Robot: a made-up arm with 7 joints. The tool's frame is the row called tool.
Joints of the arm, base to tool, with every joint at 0 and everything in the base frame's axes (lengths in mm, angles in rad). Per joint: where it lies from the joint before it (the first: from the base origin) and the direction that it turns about. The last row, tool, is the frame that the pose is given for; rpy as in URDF.
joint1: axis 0 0 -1 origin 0.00 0.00 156.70
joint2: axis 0 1 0 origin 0.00 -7.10 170.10
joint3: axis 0 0 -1 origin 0.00 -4.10 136.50
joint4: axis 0 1 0 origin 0.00 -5.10 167.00
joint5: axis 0 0 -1 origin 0.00 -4.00 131.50
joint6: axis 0 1 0 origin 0.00 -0.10 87.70
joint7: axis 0 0 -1 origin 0.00 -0.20 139.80
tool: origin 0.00 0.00 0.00 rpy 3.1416 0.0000 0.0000
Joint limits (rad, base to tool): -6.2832..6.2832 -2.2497..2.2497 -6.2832..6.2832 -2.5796..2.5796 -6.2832..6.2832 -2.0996..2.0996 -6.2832..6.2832
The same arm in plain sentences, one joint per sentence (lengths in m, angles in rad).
The arm has seven revolute joints in a row. What follows holds with every joint at zero, and every direction is one of the base frame's. The first joint is mounted 0.1567 m along +z from the base frame's origin and rotates about -z, from -6.2832 to 6.2832 rad. The second joint is mounted 0.0071 m along -y and 0.1701 m along +z from the first joint and rotates about +y, from -2.2497 to 2.2497 rad. The third joint is mounted 0.0041 m along -y and 0.1365 m along +z from the second joint and rotates about -z, from -6.2832 to 6.2832 rad. The fourth joint is mounted 0.0051 m along -y and 0.167 m along +z from the third joint and rotates about +y, from -2.5796 to 2.5796 rad. The fifth joint is mounted 0.004 m along -y and 0.1315 m along +z from the fourth joint and rotates about -z, from -6.2832 to 6.2832 rad. The sixth joint is mounted 0.0001 m along -y and 0.0877 m along +z from the fifth joint and rotates about +y, from -2.0996 to 2.0996 rad. The seventh joint is mounted 0.0002 m along -y and 0.1398 m along +z from the sixth joint and rotates about -z, from -6.2832 to 6.2832 rad. The tool frame, which is the frame that the pose is given for, is mounted at the same point as the seventh joint; its axes are the base frame's turned by roll -3.1416, pitch 0 and yaw 0 rad (as in URDF: about the fixed x, then y, then z).
